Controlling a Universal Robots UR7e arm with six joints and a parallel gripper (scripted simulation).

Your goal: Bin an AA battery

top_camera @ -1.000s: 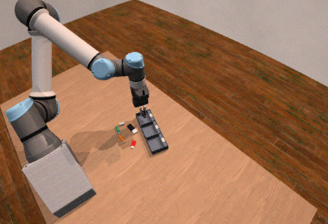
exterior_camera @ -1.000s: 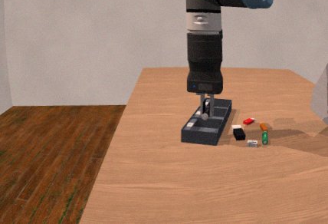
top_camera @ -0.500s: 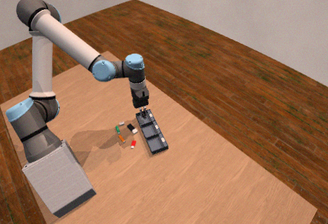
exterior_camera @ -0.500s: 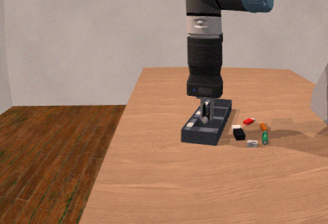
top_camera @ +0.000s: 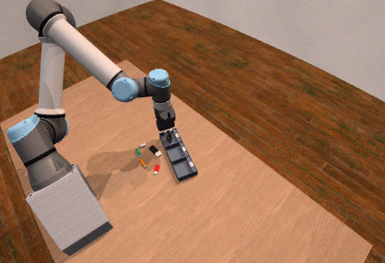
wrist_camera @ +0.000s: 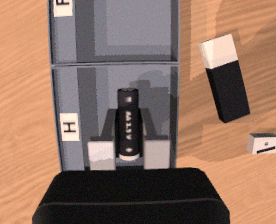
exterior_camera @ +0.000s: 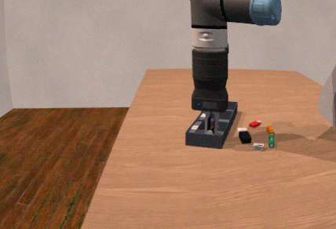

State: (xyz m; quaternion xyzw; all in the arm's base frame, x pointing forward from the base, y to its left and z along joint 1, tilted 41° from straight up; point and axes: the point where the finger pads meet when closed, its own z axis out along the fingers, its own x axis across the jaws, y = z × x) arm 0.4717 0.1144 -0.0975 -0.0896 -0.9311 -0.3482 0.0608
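My hand is 1 cm above the black AA battery. The rest, counted from my hand: small white piece 11 cm behind, 5 cm to the left, 3 cm below; black-and-white block 8 cm behind, 2 cm to the right, 3 cm below; dark three-compartment bin 1 cm behind, 8 cm to the right, 2 cm below.
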